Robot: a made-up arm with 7 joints.
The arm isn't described. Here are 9 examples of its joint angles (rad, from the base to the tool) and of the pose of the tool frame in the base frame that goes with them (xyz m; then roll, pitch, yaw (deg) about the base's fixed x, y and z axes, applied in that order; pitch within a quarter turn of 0, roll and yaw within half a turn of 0).
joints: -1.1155 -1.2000 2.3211 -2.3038 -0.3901 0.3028 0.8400
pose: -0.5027 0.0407 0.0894 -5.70 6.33 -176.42
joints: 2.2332 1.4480 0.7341 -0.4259 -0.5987 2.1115 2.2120
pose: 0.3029 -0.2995 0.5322 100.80 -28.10 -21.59
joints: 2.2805 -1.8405 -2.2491 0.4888 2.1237 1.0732 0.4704
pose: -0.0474 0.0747 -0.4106 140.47 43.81 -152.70
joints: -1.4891 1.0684 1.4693 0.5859 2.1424 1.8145 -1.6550
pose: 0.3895 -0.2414 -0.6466 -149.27 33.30 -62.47
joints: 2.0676 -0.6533 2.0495 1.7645 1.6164 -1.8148 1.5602
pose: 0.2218 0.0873 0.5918 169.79 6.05 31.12
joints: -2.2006 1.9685 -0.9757 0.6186 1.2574 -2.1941 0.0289
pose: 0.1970 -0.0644 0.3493 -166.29 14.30 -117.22
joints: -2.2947 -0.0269 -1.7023 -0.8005 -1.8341 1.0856 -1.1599
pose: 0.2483 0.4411 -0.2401 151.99 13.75 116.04
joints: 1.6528 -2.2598 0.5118 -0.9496 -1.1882 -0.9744 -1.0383
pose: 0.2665 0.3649 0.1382 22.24 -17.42 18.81
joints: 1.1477 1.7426 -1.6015 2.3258 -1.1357 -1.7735 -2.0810
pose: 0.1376 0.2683 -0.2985 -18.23 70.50 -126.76
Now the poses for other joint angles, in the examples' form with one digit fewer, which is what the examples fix.
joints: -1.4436 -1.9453 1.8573 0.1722 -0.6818 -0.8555 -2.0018
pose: -0.013 -0.385 0.257 -173.6 -71.6 29.0
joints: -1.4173 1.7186 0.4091 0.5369 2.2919 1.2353 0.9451
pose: 0.356 0.248 -0.341 94.4 58.4 170.4
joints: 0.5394 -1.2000 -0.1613 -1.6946 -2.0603 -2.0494 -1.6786
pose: 0.139 -0.041 -0.202 35.8 73.9 165.5
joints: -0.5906 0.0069 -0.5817 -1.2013 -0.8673 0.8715 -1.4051
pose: -0.065 -0.292 -0.276 -128.6 23.6 -143.8
